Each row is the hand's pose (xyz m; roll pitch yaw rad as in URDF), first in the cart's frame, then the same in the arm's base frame.
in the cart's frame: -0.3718 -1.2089 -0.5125 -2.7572 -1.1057 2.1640
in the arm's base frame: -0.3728 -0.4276 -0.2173 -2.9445 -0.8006 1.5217
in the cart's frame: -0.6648 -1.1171 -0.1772 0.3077 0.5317 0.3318
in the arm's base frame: -0.5316 -0.0650 0.0064 0.0459 0.3135 -0.5737
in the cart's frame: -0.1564 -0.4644 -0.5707 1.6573 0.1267 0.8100
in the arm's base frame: 0.3165 -0.0900 -0.3392 1.3409 0.0561 -0.0161
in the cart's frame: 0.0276 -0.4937 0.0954 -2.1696 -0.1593 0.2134
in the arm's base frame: 0.3767 -0.0271 0.3469 -2.4101 -0.3847 -0.5182
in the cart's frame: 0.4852 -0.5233 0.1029 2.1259 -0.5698 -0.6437
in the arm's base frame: 0.6703 -0.3524 0.4823 2.1698 -0.8910 -1.4703
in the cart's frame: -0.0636 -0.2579 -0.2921 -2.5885 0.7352 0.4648
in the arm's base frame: 0.5103 0.0727 -0.0846 -2.9092 0.5390 -0.5249
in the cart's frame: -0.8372 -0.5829 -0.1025 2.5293 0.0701 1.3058
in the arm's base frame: -0.2703 0.4331 -0.0587 2.2166 0.1580 0.4729
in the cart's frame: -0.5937 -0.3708 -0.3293 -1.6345 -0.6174 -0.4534
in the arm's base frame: 0.0660 0.3417 -0.2438 -1.6898 -0.9379 -1.2111
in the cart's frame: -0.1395 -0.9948 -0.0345 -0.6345 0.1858 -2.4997
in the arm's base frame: -0.0910 -0.2918 0.2627 -0.3208 0.2928 3.0616
